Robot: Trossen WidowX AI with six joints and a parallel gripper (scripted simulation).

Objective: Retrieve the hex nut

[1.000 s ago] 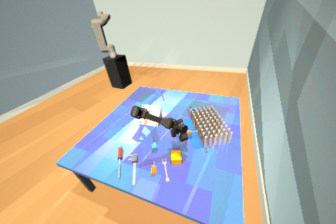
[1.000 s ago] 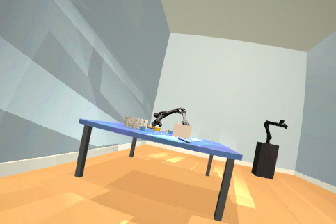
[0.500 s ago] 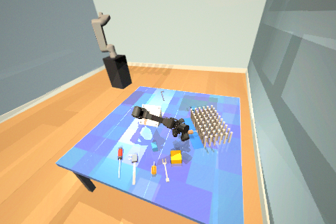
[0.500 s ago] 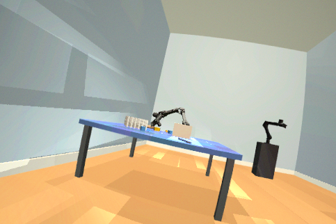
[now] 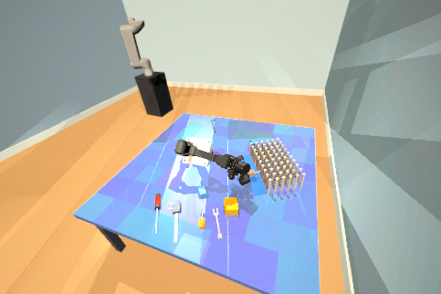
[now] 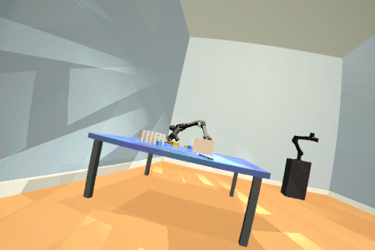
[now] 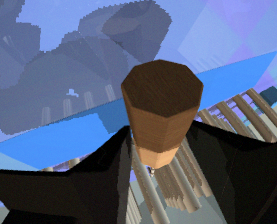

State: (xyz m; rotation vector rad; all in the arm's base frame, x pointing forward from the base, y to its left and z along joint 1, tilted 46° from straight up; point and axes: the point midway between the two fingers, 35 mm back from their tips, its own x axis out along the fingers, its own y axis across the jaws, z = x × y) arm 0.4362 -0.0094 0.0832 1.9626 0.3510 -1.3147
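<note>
My gripper tip is 10 mm short of the bright blue strip, 50 mm to the right of it and 40 mm above it. Also, from my gripper tip: yellow block 10 mm behind, 250 mm to the right, 20 mm below; then pale fork-like tool 40 mm behind, 360 mm to the right, 30 mm below; then orange-handled tool 120 mm behind, 390 mm to the right, 20 mm below.
</note>
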